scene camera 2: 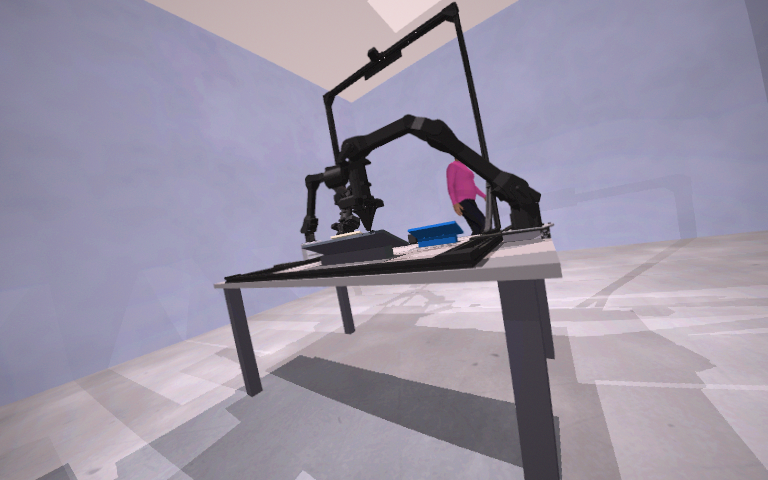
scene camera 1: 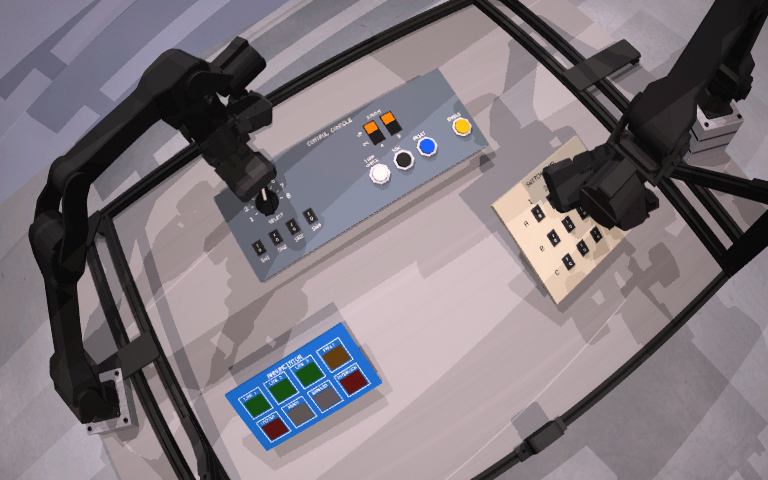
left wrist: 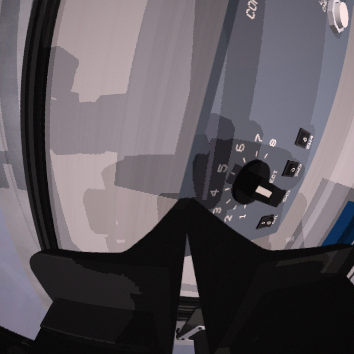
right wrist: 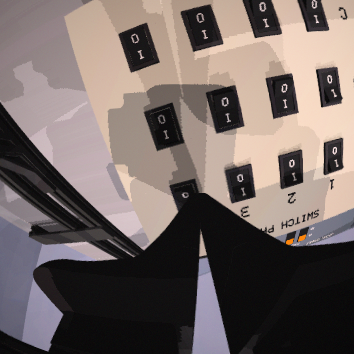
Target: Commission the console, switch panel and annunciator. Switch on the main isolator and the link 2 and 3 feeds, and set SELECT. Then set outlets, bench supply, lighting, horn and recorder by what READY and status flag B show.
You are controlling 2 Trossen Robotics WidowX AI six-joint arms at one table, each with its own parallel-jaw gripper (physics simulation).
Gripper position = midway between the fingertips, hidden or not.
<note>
The left gripper [scene camera 1: 241, 177] is shut, holding nothing. Also in view: the right gripper [scene camera 1: 578, 175].
The left gripper is seen too in scene camera 2 [scene camera 2: 368, 231] and in the left wrist view [left wrist: 185, 204]. The right gripper shows as well in the right wrist view [right wrist: 197, 199].
</note>
